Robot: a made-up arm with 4 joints.
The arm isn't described. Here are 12 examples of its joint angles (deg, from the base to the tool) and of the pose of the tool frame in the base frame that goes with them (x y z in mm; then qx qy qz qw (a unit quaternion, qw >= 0)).
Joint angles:
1: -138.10 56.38 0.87 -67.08
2: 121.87 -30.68 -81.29 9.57
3: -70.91 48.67 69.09 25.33
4: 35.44 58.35 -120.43 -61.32
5: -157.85 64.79 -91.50 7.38
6: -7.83 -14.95 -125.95 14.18
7: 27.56 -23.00 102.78 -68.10
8: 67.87 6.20 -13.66 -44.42
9: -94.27 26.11 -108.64 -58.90
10: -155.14 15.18 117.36 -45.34
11: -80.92 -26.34 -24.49 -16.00
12: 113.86 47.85 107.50 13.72
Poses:
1: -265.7 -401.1 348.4 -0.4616 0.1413 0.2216 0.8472
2: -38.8 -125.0 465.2 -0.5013 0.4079 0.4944 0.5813
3: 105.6 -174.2 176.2 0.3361 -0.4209 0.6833 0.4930
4: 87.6 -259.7 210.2 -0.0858 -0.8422 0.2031 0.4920
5: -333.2 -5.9 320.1 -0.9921 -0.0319 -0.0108 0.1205
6: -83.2 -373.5 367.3 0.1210 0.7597 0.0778 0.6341
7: 94.3 108.1 257.7 0.6241 -0.4773 -0.5126 0.3464
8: -222.9 17.3 482.8 0.1207 0.6462 -0.4928 0.5701
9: -375.0 -283.1 354.1 -0.9086 -0.3239 -0.0852 0.2496
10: -346.8 -291.0 75.2 0.5022 0.2064 0.3850 0.7463
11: -26.1 -95.2 467.8 -0.5804 -0.0927 0.8080 0.0415
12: -304.1 -137.8 48.0 -0.0891 -0.5137 -0.4835 0.7031
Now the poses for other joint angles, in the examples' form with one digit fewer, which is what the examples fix.
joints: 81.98 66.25 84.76 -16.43
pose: -342 -51 95 -0.281 -0.266 -0.597 0.703
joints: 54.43 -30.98 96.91 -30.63
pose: -64 180 262 0.582 -0.244 -0.656 0.414
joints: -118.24 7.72 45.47 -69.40
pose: -58 -441 313 -0.217 0.505 0.612 0.569
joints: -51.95 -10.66 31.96 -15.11
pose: 120 -107 345 -0.312 0.018 0.938 0.151
